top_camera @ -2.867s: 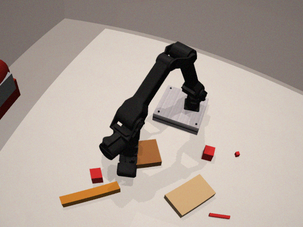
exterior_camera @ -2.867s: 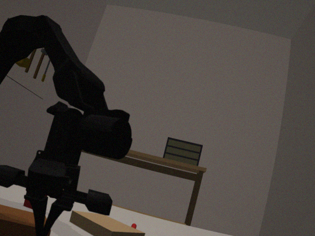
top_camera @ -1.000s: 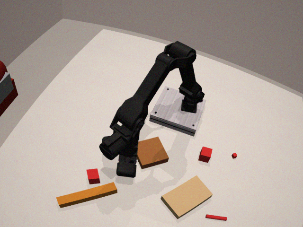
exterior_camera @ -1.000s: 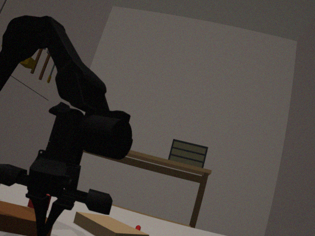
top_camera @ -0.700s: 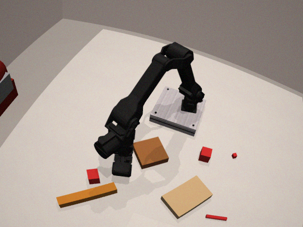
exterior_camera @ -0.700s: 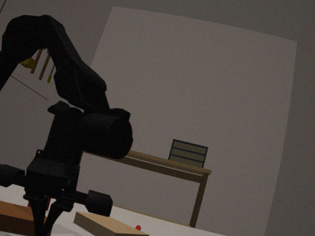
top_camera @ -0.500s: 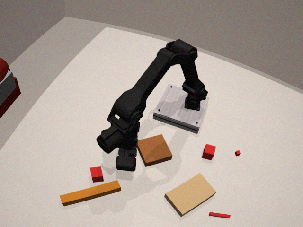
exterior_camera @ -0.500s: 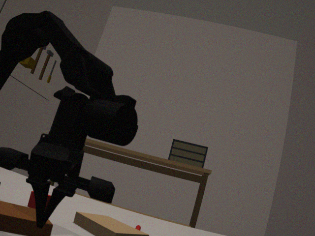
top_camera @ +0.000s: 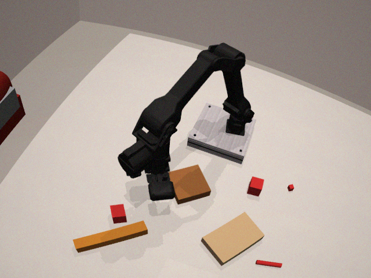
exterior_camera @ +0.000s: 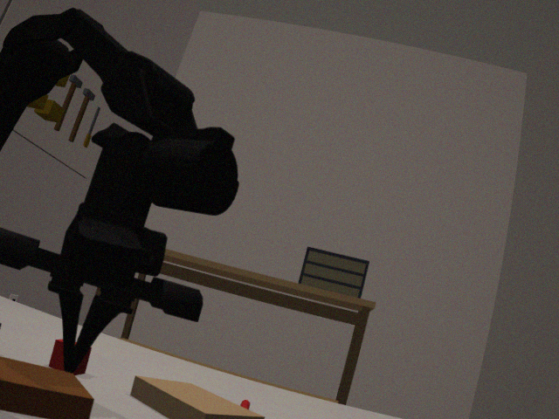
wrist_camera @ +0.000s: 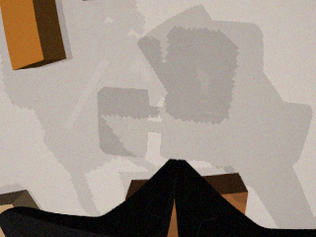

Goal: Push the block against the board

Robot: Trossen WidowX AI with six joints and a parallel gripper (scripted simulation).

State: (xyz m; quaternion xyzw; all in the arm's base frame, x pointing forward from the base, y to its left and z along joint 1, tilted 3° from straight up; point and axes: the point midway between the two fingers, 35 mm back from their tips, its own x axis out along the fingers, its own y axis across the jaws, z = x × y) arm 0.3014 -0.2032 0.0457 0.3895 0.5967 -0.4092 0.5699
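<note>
My gripper tip is now 80 mm to the right of the square brown block, 60 mm past it and 50 mm above it. From my gripper tip the other things lie so: tan slab: 240 mm to the left, 110 mm ahead, 50 mm below; then thin red stick: 360 mm to the left, 180 mm ahead, 50 mm below; then long orange board: 180 mm ahead, 100 mm to the right, 50 mm below.
</note>
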